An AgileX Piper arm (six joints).
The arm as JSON. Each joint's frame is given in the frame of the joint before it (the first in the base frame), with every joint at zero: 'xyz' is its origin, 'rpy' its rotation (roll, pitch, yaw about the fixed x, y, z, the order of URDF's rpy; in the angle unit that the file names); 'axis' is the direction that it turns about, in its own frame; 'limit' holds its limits. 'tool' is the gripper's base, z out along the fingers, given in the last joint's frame.
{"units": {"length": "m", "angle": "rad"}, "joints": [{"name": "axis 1", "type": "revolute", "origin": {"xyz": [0.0, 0.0, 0.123], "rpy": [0.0, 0.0, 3.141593]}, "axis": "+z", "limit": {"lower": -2.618, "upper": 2.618}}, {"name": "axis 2", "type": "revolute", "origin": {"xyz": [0.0, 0.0, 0.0], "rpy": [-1.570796, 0.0, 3.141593]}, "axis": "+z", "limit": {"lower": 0.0, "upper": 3.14}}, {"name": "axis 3", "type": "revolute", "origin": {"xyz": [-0.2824, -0.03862, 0.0], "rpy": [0.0, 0.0, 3.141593]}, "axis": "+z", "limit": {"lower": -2.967, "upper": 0.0}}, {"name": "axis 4", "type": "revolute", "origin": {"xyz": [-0.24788, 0.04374, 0.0], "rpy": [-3.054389, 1.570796, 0.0]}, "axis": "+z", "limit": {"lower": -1.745, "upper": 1.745}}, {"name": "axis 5", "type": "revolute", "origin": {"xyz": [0.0, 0.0, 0.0], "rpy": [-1.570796, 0.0, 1.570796]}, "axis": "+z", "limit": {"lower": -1.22, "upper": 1.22}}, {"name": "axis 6", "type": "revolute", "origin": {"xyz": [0.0, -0.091, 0.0], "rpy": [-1.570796, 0.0, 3.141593]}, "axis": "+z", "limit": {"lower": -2.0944, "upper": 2.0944}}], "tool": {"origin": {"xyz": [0.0, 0.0, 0.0], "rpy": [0.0, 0.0, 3.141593]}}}
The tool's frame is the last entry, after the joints.
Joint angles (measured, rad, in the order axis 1, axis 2, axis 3, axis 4, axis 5, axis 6), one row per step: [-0.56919 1.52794 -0.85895 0.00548 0.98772 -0.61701]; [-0.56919 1.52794 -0.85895 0.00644 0.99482 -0.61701]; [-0.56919 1.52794 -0.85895 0.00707 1.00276 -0.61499]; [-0.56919 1.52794 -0.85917 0.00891 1.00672 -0.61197]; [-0.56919 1.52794 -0.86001 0.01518 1.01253 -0.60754]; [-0.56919 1.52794 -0.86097 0.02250 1.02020 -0.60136]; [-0.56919 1.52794 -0.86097 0.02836 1.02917 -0.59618]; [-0.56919 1.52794 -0.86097 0.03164 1.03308 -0.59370]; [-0.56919 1.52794 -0.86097 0.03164 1.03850 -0.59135]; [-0.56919 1.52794 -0.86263 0.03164 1.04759 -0.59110]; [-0.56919 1.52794 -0.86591 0.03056 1.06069 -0.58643]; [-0.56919 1.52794 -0.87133 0.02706 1.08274 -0.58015]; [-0.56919 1.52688 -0.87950 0.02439 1.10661 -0.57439]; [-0.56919 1.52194 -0.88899 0.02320 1.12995 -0.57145]
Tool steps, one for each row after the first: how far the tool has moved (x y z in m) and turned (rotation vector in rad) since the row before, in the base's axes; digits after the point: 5 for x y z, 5 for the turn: [-0.00050 0.00041 0.00000 0.00452 0.00554 -0.00049]; [-0.00058 0.00043 0.00001 0.00474 0.00641 -0.00232]; [-0.00019 0.00029 0.00006 0.00330 0.00235 -0.00400]; [-0.00003 0.00060 0.00020 0.00708 0.00143 -0.00781]; [-0.00010 0.00075 0.00024 0.00876 0.00248 -0.01007]; [-0.00043 0.00083 0.00004 0.00898 0.00503 -0.00820]; [-0.00015 0.00041 0.00002 0.00442 0.00189 -0.00418]; [-0.00041 0.00027 0.00002 0.00295 0.00462 -0.00220]; [-0.00040 0.00027 0.00040 0.00413 0.00618 -0.00001]; [-0.00046 0.00022 0.00078 0.00455 0.00889 -0.00373]; [-0.00088 0.00026 0.00131 0.00647 0.01578 -0.00383]; [-0.00058 0.00014 0.00221 0.00591 0.01375 -0.00379]; [-0.00053 0.00025 0.00345 0.00398 0.00810 -0.00183]
